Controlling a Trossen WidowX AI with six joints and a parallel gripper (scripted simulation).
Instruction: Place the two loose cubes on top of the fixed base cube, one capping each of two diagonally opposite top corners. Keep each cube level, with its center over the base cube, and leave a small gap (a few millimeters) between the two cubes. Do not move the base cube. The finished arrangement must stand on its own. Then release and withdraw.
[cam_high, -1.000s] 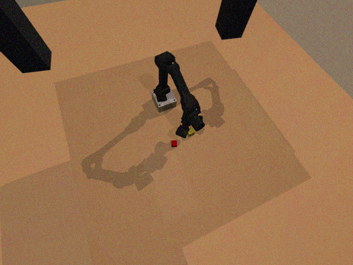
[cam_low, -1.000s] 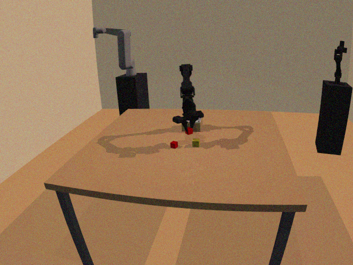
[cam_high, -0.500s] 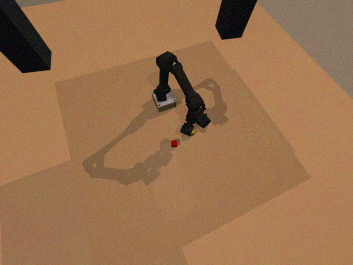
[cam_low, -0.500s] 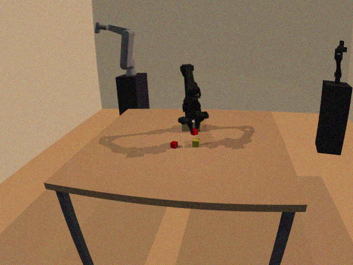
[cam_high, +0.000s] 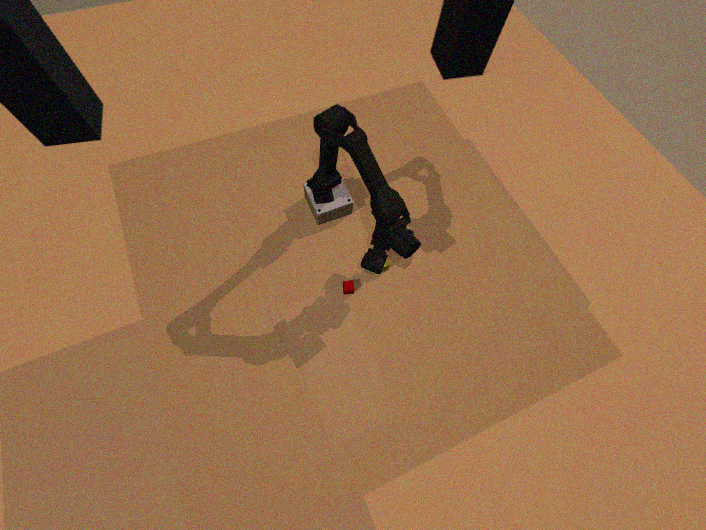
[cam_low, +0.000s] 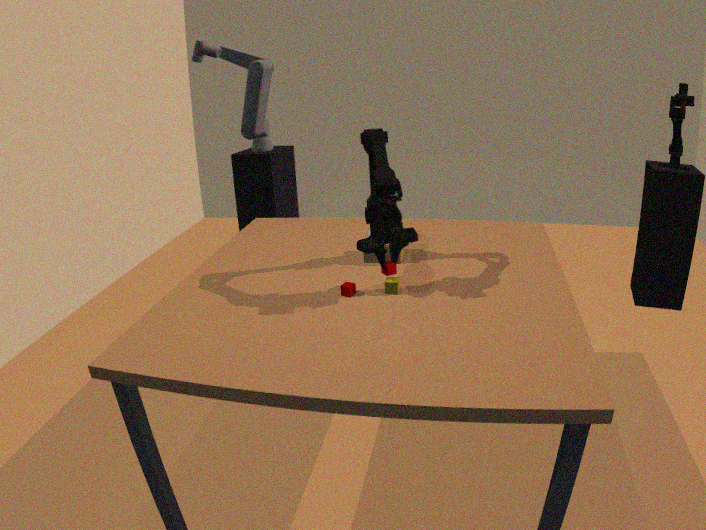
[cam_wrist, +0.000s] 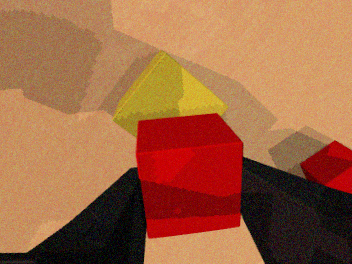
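Right now my gripper tip is 1 cm short of the yellow base cube, 1 cm to the right of it and 6 cm above it.
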